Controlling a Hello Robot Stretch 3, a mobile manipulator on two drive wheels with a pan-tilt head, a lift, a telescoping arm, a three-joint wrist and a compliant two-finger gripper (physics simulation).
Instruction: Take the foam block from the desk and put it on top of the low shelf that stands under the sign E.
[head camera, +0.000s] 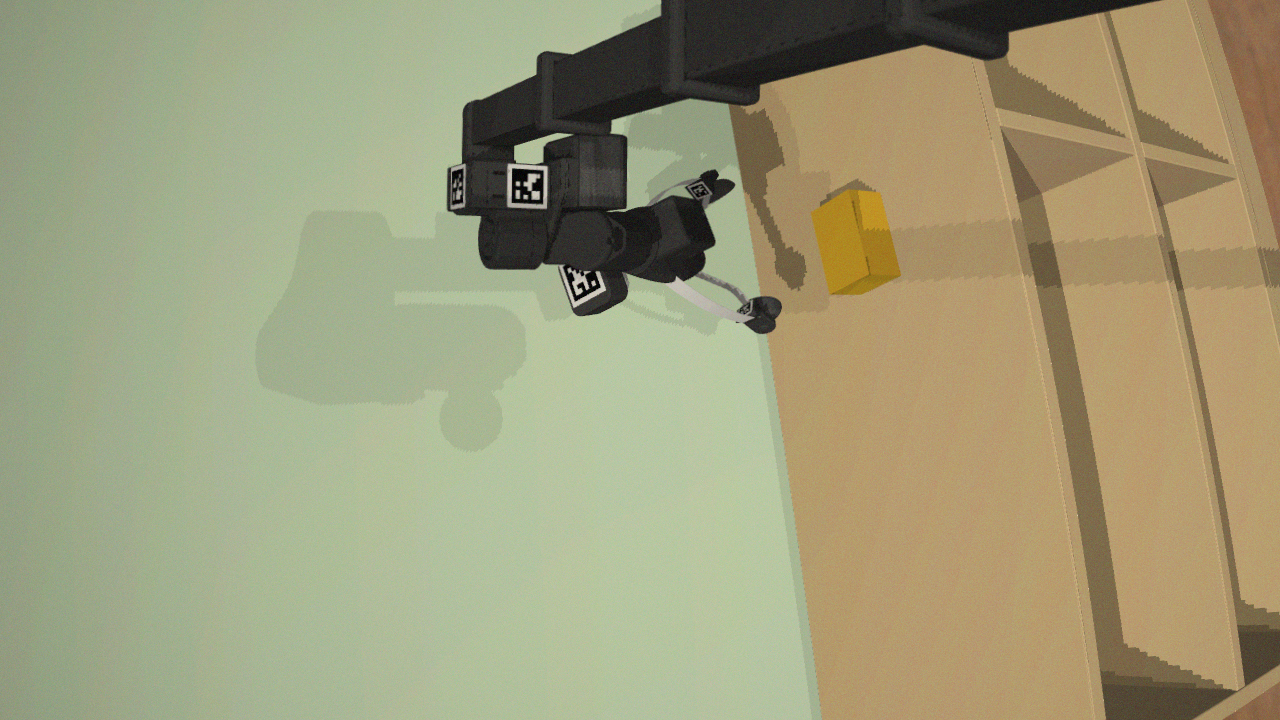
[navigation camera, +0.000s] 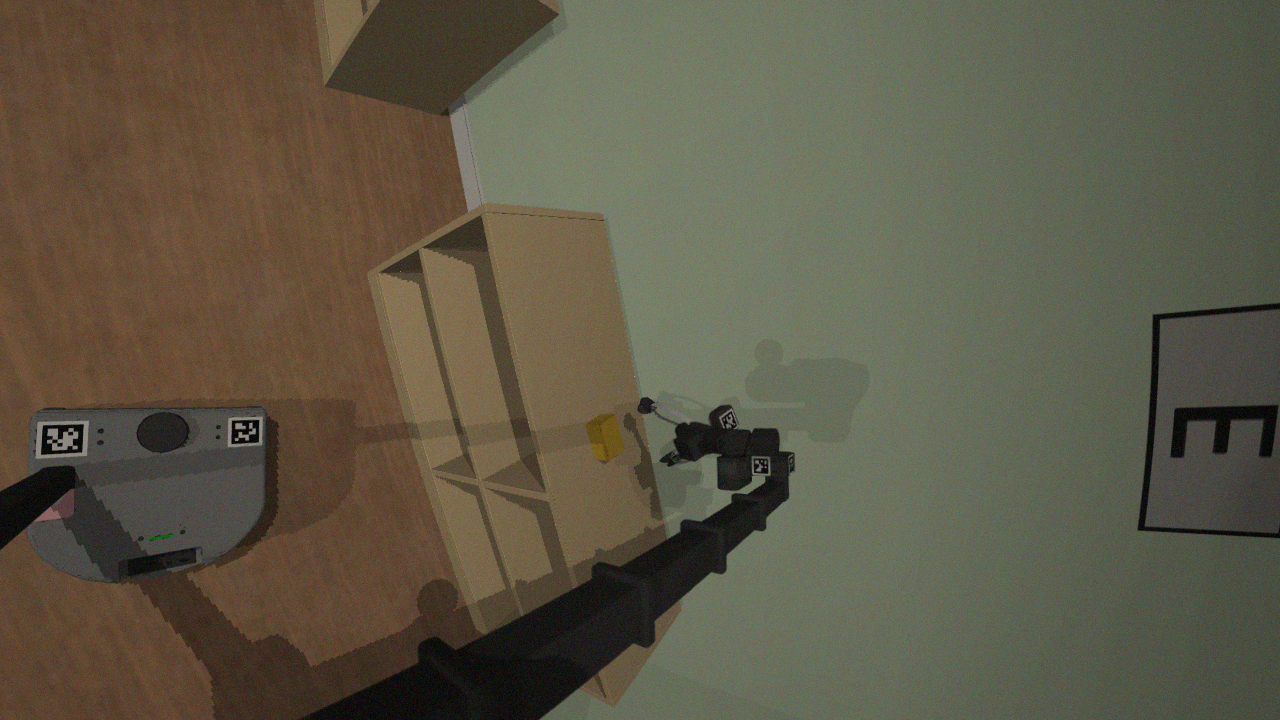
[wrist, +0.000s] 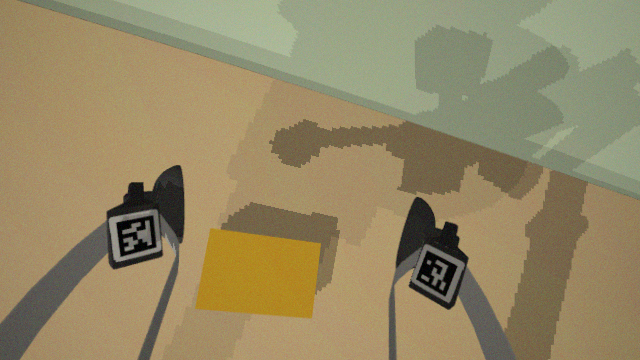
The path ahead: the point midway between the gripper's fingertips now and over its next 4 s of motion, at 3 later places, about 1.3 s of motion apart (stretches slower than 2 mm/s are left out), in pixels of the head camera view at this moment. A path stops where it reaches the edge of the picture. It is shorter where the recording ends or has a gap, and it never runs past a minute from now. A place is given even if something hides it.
My gripper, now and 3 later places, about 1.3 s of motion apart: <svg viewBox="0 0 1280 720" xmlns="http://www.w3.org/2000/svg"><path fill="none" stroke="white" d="M746 251L826 250L996 248L1196 249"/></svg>
